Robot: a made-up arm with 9 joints.
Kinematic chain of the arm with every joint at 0, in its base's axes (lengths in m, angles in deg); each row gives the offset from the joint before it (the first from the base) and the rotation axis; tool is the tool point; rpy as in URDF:
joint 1: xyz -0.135 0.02 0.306 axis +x
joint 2: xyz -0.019 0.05 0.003 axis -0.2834 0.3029 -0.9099
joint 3: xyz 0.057 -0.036 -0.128 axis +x
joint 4: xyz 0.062 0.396 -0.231 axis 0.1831 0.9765 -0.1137
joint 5: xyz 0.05 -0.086 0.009 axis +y
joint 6: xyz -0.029 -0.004 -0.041 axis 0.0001 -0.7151 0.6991
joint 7: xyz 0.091 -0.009 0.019 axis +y
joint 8: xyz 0.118 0 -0.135 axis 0.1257 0.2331 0.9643
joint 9: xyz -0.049 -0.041 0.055 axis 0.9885 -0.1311 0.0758
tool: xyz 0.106 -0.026 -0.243 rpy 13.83 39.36 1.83
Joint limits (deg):
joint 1: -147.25..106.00
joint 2: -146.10..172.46
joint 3: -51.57..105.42
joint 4: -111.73..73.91
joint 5: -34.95..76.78
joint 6: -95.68..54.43
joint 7: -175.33..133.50
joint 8: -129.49..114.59
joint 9: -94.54..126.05
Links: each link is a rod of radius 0.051 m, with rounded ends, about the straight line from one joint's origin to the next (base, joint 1, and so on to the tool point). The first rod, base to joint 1, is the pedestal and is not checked.
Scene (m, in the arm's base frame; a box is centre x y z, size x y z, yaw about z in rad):
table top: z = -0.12
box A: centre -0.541 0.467 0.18 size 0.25 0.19 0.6 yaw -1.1
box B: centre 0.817 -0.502 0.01 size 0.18 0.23 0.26 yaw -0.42
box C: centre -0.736 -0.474 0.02 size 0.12 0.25 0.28 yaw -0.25
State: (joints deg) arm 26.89 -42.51 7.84 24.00 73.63 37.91 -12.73 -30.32 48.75
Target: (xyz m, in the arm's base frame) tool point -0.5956 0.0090 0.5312
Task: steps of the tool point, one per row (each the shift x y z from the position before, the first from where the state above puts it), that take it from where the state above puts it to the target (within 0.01 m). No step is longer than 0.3 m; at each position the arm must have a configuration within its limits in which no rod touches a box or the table.
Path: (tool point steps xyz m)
1: -0.0345 -0.0426 0.1855
2: -0.0097 -0.0849 0.1815
3: 0.0134 -0.1261 0.1594
4: -0.0889 -0.0749 -0.0322
5: -0.0642 -0.0924 -0.0326
6: -0.0784 -0.2417 -0.0488
7: 0.0238 -0.2163 -0.1017

